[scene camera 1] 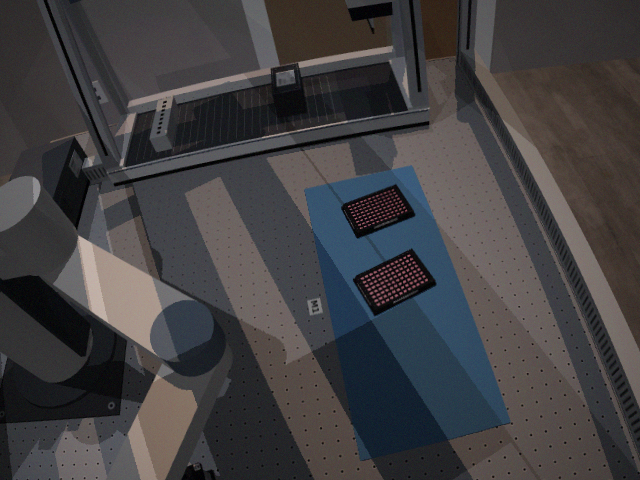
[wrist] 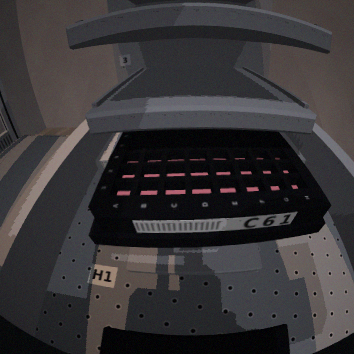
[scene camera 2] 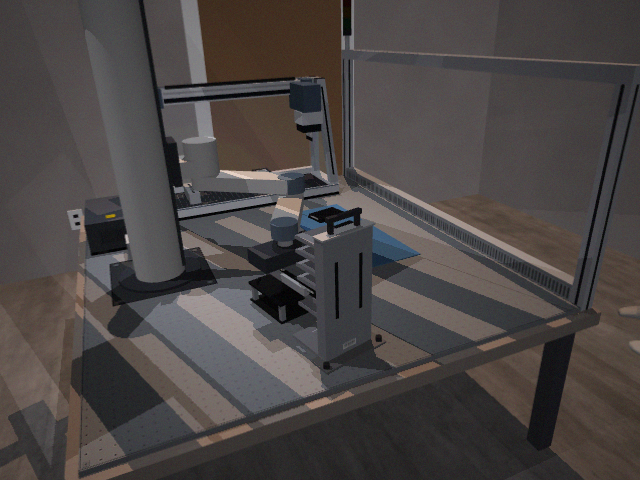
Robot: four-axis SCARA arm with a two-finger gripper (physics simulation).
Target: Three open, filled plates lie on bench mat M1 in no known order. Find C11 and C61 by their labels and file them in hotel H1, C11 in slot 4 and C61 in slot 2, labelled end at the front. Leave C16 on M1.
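Places are measured from the arm's base along level axes (x ahead, y left, z up), in metres.
Where they show: arm's base, origin of the base link: [scene camera 1: 67, 352] [scene camera 2: 161, 276].
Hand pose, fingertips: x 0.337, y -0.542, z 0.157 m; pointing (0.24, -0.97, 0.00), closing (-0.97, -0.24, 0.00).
Things, the pixels of their centre, and the offset from my fingertips. "pt": a spot on its surface instead.
- Plate C61, body centre: [wrist: 200, 132] dy +0.018, dx -0.004, dz -0.007 m
- hotel H1, body centre: [wrist: 181, 57] [scene camera 2: 338, 278] dy -0.036, dx +0.020, dz +0.029 m
- hotel shelf, surface spot: [wrist: 200, 27] pt dy +0.048, dx -0.009, dz +0.047 m
Plate C61 [wrist: 202, 175], black with pink wells, is level in the wrist view, its labelled end toward the camera. Its far part is under a grey shelf of hotel H1 [wrist: 200, 119] [scene camera 2: 345, 310], the shelf below tag 3. My gripper [scene camera 2: 297, 282] is shut on C61, at the hotel's open side; in the wrist view the fingertips are hard to make out. Two filled plates, one farther back [scene camera 1: 378, 210] and one nearer the middle [scene camera 1: 395, 281], lie apart on blue mat M1 [scene camera 1: 408, 361] [scene camera 2: 393, 249]. Their labels are too small to read. Whether the plate touches its support is hidden.
A black two-level stand [scene camera 2: 281, 313] with white posts is below the gripper, beside the hotel. Another hotel shelf [wrist: 200, 27] is higher up. A gantry frame [scene camera 1: 268, 149] stands behind the mat. A clear guard [scene camera 2: 465, 59] runs along the table's right side.
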